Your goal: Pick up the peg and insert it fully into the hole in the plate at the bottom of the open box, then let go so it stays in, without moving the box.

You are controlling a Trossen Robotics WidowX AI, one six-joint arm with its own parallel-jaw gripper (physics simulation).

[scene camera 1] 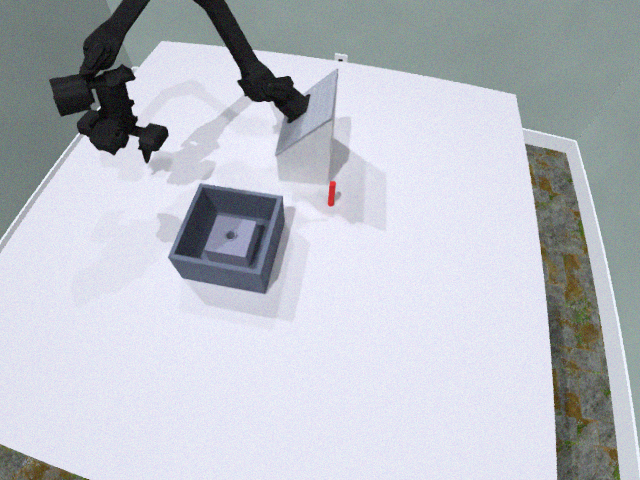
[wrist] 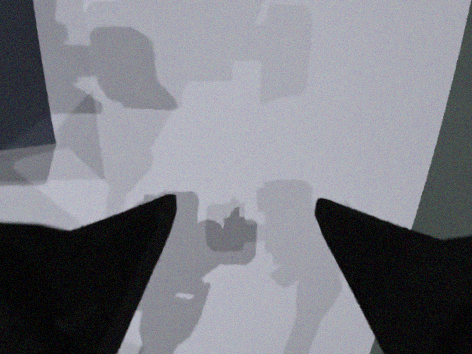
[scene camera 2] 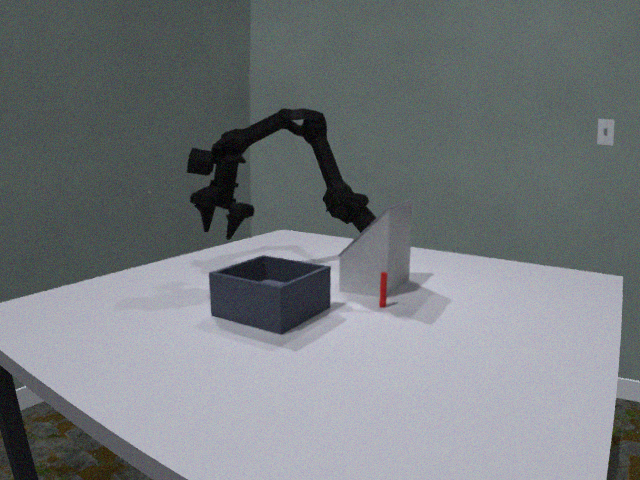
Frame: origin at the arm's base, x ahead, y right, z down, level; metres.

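Where they show: gripper, between the fingertips: (scene camera 1: 131, 158) (wrist: 246, 204) (scene camera 2: 217, 235); arm's base, origin of its link: (scene camera 1: 299, 109) (scene camera 2: 373, 230).
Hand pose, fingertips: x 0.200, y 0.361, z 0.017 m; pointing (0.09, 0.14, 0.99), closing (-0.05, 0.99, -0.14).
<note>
Things, the pixels of their top centre, and the offset from my fingertips. Level surfaces: height alone.
- red peg, centre of its top: (scene camera 2: 384, 273) (scene camera 1: 332, 183) dx -0.029, dy -0.466, dz +0.042 m
- open dark blue-grey box, centre of its top: (scene camera 1: 227, 225) (scene camera 2: 270, 269) dx +0.129, dy -0.266, dz +0.024 m
- pale plate, centre of its top: (scene camera 1: 230, 234) dx +0.129, dy -0.266, dz +0.061 m
- white table, height of its surface: dz +0.122 m
The red peg (scene camera 1: 331, 193) (scene camera 2: 383, 289) stands upright on the table, beside the pale wedge block and apart from the box. The open dark blue-grey box (scene camera 1: 222, 277) (scene camera 2: 245, 299) stands on the table; part of it shows at the upper left of the wrist view (wrist: 17, 75). The pale plate (scene camera 1: 242, 232) lies inside on its bottom, with a round, empty hole (scene camera 1: 231, 236) near its middle. My gripper (scene camera 1: 130, 157) (scene camera 2: 217, 234) (wrist: 246, 204) is open and empty, fingers pointing down, high above the table behind the box. It is far from the peg, which does not show in the wrist view.
A pale wedge block (scene camera 1: 305, 159) (scene camera 2: 364, 266) with a sloping top stands close behind the peg. The arm's lower part (scene camera 1: 263, 85) (scene camera 2: 343, 201) is right by it. The white table (scene camera 1: 387, 335) (scene camera 2: 413, 387) (wrist: 370, 100) carries several shadows.
</note>
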